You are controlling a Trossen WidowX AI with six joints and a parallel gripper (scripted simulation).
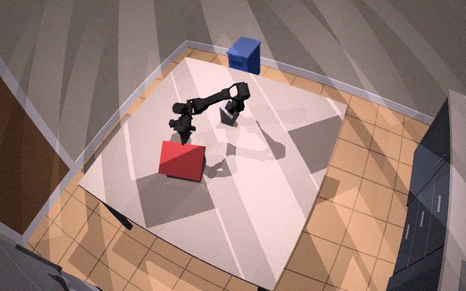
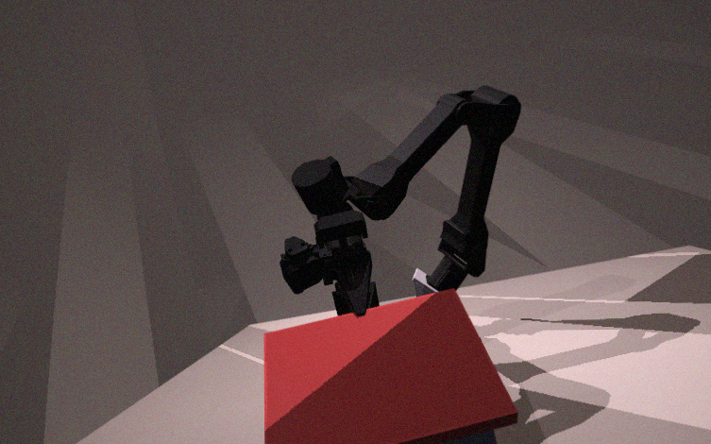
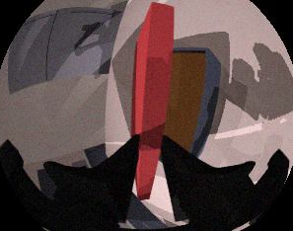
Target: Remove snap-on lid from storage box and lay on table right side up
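The red lid lies 7 cm ahead of my gripper tip, 1 cm to the left of it and 4 cm below it. From my gripper tip the other things lie so: storage box: 5 cm ahead, 1 cm to the left, 11 cm below.
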